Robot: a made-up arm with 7 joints.
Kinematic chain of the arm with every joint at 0, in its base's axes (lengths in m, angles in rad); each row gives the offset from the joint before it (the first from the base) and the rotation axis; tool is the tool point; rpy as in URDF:
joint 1: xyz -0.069 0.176 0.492 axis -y
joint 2: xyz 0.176 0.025 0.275 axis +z
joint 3: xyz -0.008 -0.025 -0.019 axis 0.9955 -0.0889 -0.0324
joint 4: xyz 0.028 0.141 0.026 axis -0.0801 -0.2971 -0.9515
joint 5: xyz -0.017 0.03 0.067 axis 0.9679 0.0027 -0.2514
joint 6: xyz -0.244 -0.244 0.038 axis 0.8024 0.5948 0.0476
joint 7: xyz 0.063 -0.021 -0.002 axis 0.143 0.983 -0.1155
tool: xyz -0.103 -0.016 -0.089 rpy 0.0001 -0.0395 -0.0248
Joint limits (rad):
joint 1: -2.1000..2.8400
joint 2: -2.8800..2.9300
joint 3: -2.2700..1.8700
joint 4: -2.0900..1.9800
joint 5: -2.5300..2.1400
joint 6: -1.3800..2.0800
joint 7: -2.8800..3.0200
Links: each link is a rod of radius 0.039 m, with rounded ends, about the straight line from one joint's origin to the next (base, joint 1, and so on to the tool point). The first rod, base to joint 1, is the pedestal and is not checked.
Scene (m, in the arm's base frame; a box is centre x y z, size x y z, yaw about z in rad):
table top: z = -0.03
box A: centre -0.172 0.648 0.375 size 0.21 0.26 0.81 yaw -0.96
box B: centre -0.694 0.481 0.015 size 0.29 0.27 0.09 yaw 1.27
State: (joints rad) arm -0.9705 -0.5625 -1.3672 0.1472 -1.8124 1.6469 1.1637
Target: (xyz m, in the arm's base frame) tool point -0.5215 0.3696 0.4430
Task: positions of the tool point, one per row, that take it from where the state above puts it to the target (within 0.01 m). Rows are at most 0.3 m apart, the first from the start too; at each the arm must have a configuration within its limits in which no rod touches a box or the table.
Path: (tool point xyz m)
1: 0.2594 0.7236 0.5758
2: 0.2239 0.6601 0.8500
3: 0.1142 0.5209 1.0632
4: -0.0051 0.3396 1.1850
5: -0.2523 0.3930 1.1065
6: -0.4469 0.4164 0.9294
7: -0.5439 0.4074 0.6895
8: -0.5215 0.3696 0.4430

